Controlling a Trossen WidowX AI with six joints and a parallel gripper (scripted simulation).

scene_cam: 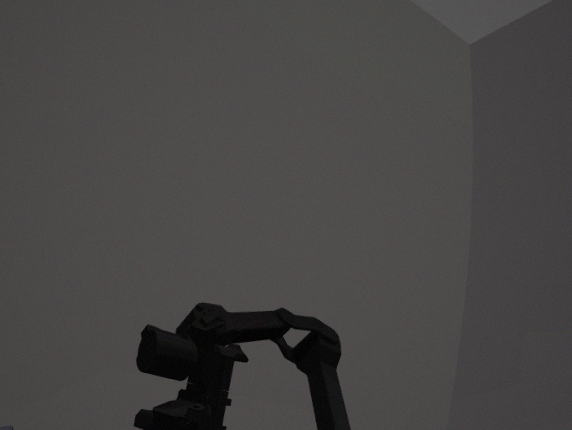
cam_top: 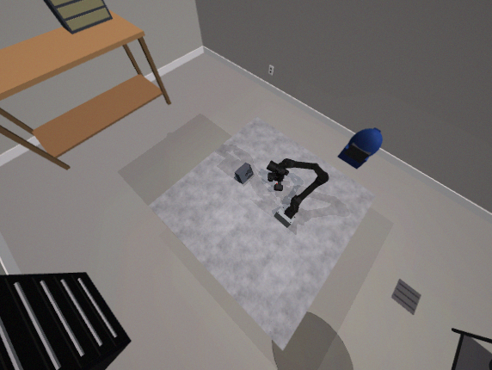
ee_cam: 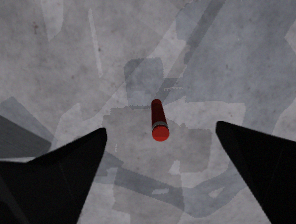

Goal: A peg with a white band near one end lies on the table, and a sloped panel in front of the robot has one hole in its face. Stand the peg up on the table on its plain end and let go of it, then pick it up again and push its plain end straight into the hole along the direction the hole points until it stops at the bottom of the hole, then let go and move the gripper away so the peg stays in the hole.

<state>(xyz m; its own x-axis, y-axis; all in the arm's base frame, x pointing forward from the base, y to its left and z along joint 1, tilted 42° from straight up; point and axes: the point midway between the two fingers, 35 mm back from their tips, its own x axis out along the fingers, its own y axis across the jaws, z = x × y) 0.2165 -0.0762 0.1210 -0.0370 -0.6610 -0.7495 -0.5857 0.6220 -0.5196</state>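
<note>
Right now the red peg is 20 mm below my gripper tip. The rest, counted from my gripper tip: sloped panel 250 mm ahead, 90 mm to the left, 10 mm below.
</note>
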